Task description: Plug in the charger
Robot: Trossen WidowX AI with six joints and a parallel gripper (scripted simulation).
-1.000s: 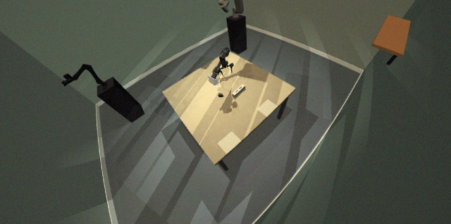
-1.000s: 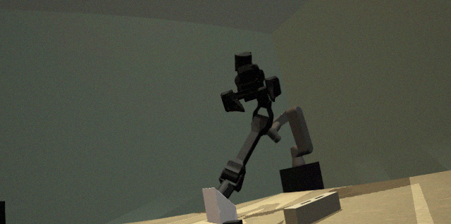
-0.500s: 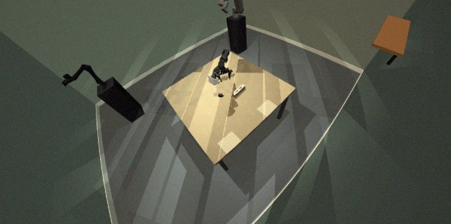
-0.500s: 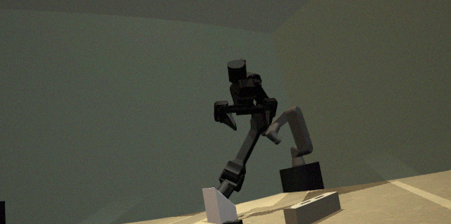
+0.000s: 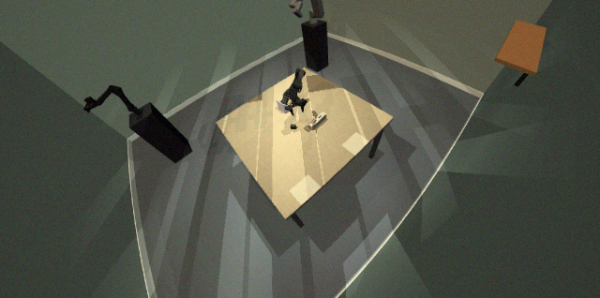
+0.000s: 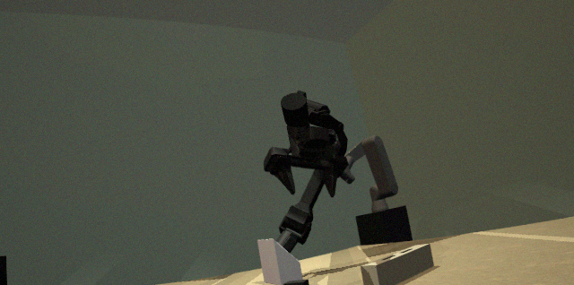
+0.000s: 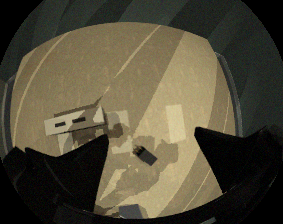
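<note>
The charger is 70 mm behind my gripper tip, 20 mm to the right of it and 200 mm below it.
</note>
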